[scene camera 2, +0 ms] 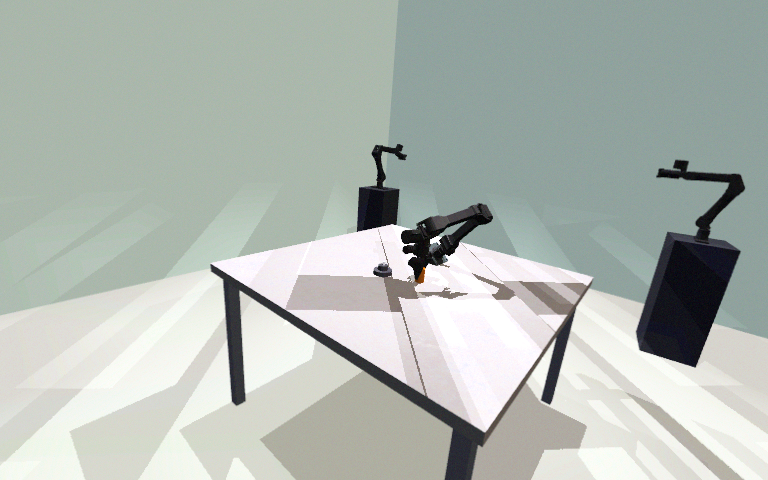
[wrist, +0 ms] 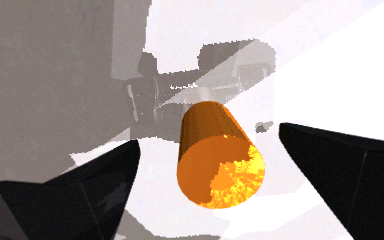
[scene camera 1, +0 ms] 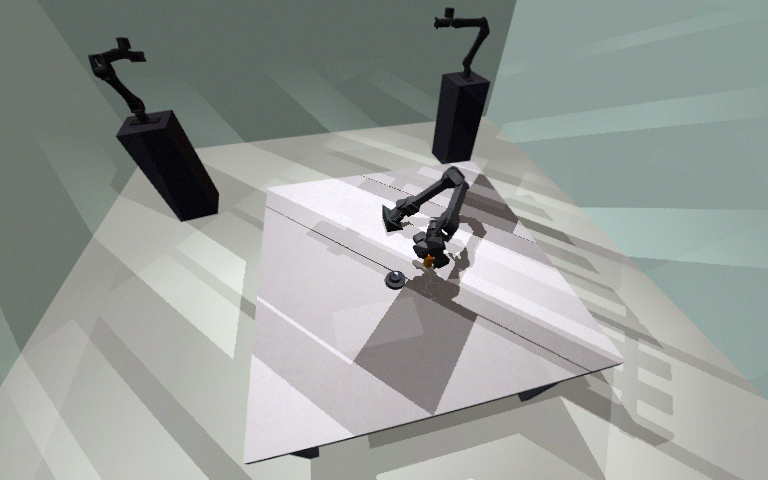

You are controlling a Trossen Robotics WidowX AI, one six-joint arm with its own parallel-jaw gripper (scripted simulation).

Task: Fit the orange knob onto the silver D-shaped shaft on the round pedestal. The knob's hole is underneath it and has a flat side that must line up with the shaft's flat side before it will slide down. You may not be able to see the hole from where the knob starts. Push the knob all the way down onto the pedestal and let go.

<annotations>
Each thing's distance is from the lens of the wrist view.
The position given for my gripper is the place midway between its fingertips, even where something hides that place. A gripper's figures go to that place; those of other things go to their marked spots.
my gripper (wrist: 208,138): 0.12 m
orange knob (wrist: 218,166): 0.08 m
</annotations>
